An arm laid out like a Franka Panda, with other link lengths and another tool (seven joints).
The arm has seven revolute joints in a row. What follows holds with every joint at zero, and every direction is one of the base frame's.
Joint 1 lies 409.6 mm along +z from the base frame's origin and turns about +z.
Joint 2 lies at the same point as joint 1 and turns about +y.
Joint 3 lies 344.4 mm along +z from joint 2 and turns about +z.
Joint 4 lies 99.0 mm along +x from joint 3 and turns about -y.
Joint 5 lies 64.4 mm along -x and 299.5 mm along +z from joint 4 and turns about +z.
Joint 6 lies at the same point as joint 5 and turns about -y.
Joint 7 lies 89.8 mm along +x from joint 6 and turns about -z.
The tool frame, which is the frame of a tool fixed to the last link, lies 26.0 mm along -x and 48.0 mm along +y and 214.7 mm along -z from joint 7; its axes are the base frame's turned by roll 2.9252, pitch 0.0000 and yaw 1.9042 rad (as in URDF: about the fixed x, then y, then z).
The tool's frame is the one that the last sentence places.
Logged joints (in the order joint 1, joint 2, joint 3, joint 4, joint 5, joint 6, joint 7), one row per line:
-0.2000, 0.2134, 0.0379, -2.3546, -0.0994, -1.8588, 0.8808
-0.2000, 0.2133, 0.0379, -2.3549, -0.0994, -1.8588, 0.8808
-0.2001, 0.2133, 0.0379, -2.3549, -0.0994, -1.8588, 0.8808
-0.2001, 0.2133, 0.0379, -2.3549, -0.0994, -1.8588, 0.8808
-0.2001, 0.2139, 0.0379, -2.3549, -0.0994, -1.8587, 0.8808
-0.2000, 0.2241, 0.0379, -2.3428, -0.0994, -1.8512, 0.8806
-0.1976, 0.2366, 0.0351, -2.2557, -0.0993, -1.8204, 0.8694
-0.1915, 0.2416, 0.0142, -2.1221, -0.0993, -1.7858, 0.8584
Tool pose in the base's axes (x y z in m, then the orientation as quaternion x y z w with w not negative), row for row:
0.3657, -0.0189, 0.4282, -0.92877, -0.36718, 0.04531, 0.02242
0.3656, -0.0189, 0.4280, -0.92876, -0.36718, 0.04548, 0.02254
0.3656, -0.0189, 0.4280, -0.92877, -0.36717, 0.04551, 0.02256
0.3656, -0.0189, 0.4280, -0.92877, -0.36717, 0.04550, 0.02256
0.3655, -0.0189, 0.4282, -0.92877, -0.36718, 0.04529, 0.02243
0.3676, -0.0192, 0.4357, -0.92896, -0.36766, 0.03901, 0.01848
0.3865, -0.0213, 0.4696, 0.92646, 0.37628, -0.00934, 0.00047
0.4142, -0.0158, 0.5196, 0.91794, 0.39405, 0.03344, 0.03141
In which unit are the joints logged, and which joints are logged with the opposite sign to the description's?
The joints are logged in radians. Opposite sign: joint 2, joint 3, joint 5, joint 6.
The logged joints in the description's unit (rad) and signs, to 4 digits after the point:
-0.2000, -0.2134, -0.0379, -2.3546, 0.0994, 1.8588, 0.8808
-0.2000, -0.2133, -0.0379, -2.3549, 0.0994, 1.8588, 0.8808
-0.2001, -0.2133, -0.0379, -2.3549, 0.0994, 1.8588, 0.8808
-0.2001, -0.2133, -0.0379, -2.3549, 0.0994, 1.8588, 0.8808
-0.2001, -0.2139, -0.0379, -2.3549, 0.0994, 1.8587, 0.8808
-0.2000, -0.2241, -0.0379, -2.3428, 0.0994, 1.8512, 0.8806
-0.1976, -0.2366, -0.0351, -2.2557, 0.0993, 1.8204, 0.8694
-0.1915, -0.2416, -0.0142, -2.1221, 0.0993, 1.7858, 0.8584

